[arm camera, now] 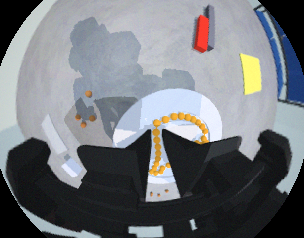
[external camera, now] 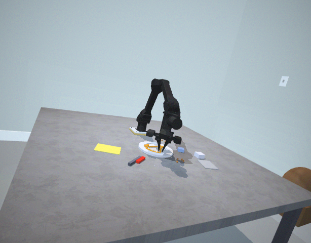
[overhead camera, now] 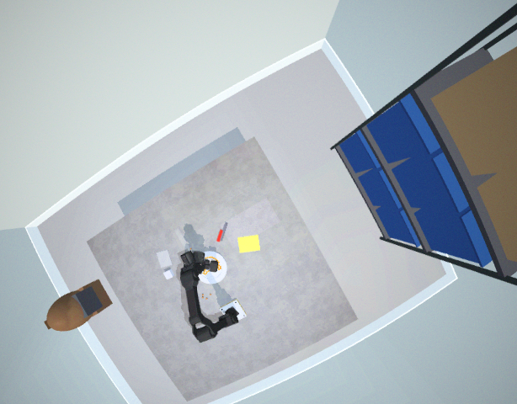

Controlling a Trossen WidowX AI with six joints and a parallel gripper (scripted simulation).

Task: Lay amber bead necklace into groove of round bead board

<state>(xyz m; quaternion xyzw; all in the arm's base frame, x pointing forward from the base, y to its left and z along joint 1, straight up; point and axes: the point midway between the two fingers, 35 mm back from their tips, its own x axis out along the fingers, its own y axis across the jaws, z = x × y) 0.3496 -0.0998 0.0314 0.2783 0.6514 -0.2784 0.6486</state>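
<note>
Now: the round white bead board 5 cm behind my gripper tip, 1 cm to the left of it and 1 cm below it. From my gripper tip the other things lie so: white block: 8 cm ahead, 24 cm to the left; blue block: 2 cm behind, 18 cm to the left, 1 cm below; grey tool: 5 cm ahead, 18 cm to the right, 1 cm below.
</note>
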